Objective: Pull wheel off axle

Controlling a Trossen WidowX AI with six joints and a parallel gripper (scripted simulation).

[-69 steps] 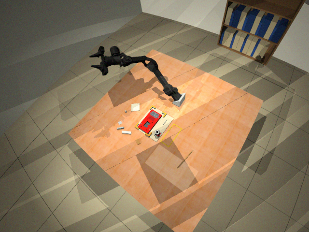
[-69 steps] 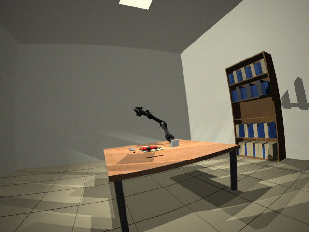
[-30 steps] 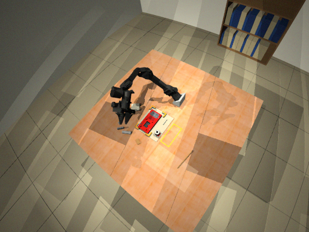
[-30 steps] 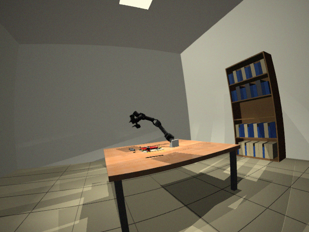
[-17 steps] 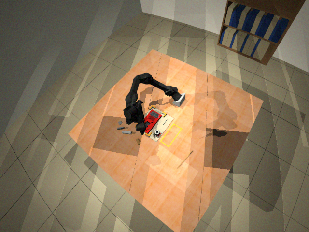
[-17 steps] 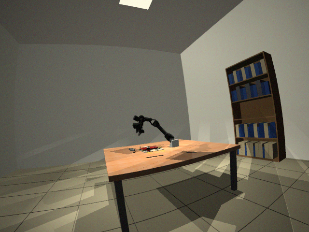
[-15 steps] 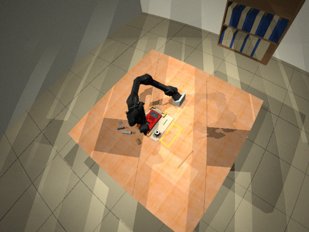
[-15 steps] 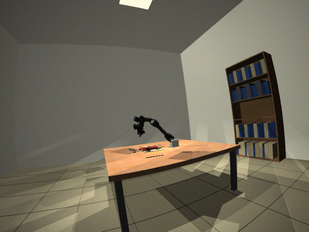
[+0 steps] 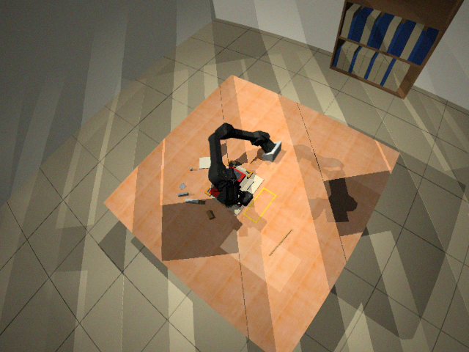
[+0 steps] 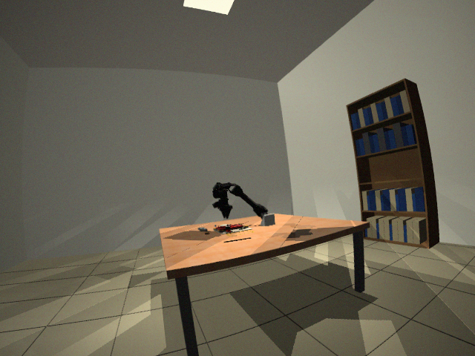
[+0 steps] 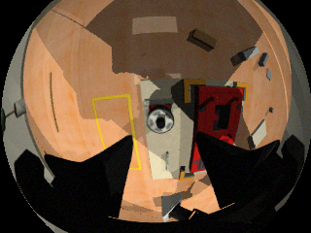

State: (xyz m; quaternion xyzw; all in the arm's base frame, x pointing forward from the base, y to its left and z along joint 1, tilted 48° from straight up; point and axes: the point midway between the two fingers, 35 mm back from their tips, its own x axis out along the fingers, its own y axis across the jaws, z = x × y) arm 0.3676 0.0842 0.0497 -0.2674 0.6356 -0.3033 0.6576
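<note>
Now: gripper tip 10 mm past the dark wheel and 70 mm above it. Round my gripper tip: pale tile: 110 mm behind, 320 mm to the right, 100 mm below.
</note>
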